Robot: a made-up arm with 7 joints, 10 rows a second.
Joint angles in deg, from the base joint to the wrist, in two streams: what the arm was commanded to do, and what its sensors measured. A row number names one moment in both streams.
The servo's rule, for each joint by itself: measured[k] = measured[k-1] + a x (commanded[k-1-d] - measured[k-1]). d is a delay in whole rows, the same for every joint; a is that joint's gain. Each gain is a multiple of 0.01, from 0.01 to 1. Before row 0 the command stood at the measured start. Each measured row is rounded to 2 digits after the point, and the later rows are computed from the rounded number. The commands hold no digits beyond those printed.
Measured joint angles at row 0:
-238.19 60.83 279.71 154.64 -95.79 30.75 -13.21
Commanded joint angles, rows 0 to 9:
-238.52 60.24 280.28 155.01 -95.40 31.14 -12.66
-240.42 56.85 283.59 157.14 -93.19 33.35 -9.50
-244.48 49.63 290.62 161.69 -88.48 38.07 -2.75
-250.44 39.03 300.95 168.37 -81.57 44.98 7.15
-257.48 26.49 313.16 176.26 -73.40 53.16 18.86
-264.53 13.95 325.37 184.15 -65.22 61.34 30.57
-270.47 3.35 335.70 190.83 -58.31 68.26 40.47
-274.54 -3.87 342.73 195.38 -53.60 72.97 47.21
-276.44 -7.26 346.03 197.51 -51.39 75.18 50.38
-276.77 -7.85 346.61 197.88 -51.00 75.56 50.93
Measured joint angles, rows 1 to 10:
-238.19 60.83 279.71 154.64 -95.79 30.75 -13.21
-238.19 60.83 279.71 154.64 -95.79 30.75 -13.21
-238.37 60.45 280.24 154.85 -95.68 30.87 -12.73
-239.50 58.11 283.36 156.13 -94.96 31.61 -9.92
-242.24 52.60 290.11 159.24 -93.08 33.55 -3.68
-246.75 43.78 300.19 164.35 -89.74 36.98 5.74
-252.65 32.54 312.25 171.02 -85.00 41.83 17.15
-259.18 20.46 324.45 178.37 -79.26 47.68 28.83
-265.39 9.34 334.91 185.35 -73.18 53.85 38.96
-270.42 0.75 342.18 190.97 -67.50 59.59 46.14
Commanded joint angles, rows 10 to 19:
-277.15 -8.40 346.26 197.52 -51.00 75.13 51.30
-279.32 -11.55 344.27 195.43 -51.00 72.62 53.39
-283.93 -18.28 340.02 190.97 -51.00 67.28 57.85
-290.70 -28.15 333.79 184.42 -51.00 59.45 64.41
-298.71 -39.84 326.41 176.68 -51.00 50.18 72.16
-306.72 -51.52 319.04 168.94 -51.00 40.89 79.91
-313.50 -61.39 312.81 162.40 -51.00 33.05 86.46
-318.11 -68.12 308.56 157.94 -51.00 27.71 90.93
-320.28 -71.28 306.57 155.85 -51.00 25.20 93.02
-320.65 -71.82 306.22 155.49 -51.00 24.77 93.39
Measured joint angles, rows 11 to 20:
-273.73 -4.46 345.76 194.63 -62.83 64.27 49.83
-275.40 -6.66 346.55 196.45 -59.40 67.66 50.79
-276.36 -7.79 346.28 197.05 -56.96 69.90 51.23
-277.99 -10.23 344.41 196.14 -55.23 70.72 53.11
-281.26 -15.46 340.33 193.24 -54.00 69.69 57.23
-286.45 -23.71 334.25 188.30 -53.13 66.62 63.48
-293.19 -34.19 326.96 181.79 -52.51 61.69 71.03
-300.63 -45.45 319.59 174.59 -52.07 55.45 78.76
-307.71 -55.81 313.28 167.76 -51.76 48.73 85.46
-313.43 -63.81 308.89 162.26 -51.54 42.42 90.22

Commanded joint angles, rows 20 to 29:
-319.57 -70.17 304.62 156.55 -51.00 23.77 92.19
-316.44 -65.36 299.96 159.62 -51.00 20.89 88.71
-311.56 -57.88 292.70 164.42 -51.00 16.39 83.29
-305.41 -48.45 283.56 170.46 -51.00 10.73 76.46
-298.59 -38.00 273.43 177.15 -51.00 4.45 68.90
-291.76 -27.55 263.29 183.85 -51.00 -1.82 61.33
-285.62 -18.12 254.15 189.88 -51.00 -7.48 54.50
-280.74 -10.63 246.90 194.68 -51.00 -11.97 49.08
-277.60 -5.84 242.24 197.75 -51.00 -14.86 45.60
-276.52 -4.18 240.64 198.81 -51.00 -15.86 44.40
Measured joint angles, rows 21 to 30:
-317.20 -68.67 306.73 158.67 -51.38 37.25 92.66
-319.10 -70.72 306.26 156.89 -51.27 33.51 93.30
-319.36 -70.36 304.73 156.70 -51.19 30.59 92.33
-317.75 -67.11 300.29 158.34 -51.13 27.68 89.18
-314.35 -61.11 293.23 161.74 -51.09 24.29 84.06
-309.43 -52.88 284.24 166.62 -51.06 20.22 77.45
-303.47 -43.21 274.19 172.52 -51.04 15.49 70.01
-297.03 -33.03 264.05 178.86 -51.03 10.30 62.46
-290.75 -23.34 254.84 185.03 -51.02 4.97 55.53
-285.24 -15.08 247.46 190.43 -51.01 -0.11 49.92

